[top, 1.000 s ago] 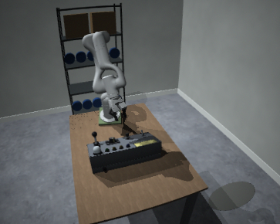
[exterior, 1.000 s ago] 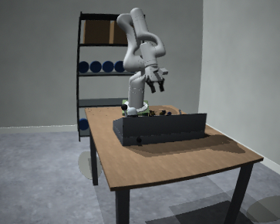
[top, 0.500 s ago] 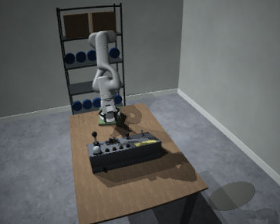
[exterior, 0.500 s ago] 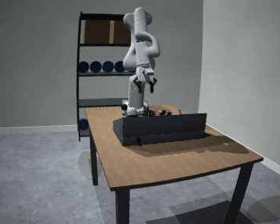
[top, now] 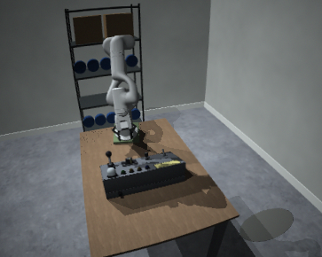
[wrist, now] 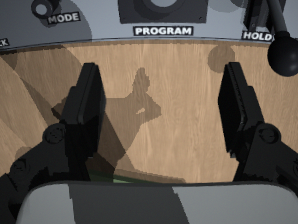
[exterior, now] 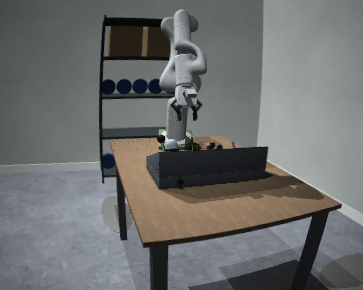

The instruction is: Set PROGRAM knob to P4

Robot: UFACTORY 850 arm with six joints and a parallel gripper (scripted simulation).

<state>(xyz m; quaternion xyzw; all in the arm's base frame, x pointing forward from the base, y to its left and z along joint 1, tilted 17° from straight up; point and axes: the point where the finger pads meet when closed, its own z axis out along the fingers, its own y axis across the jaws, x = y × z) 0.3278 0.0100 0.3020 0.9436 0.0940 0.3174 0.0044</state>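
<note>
My hand is 7 cm short of the dark console, 7 cm to the right of it and 16 cm above it. Round my hand: black ball-topped lever 5 cm ahead, 12 cm to the right, 13 cm below; then mode knob 3 cm ahead, 12 cm to the left, 14 cm below.
</note>
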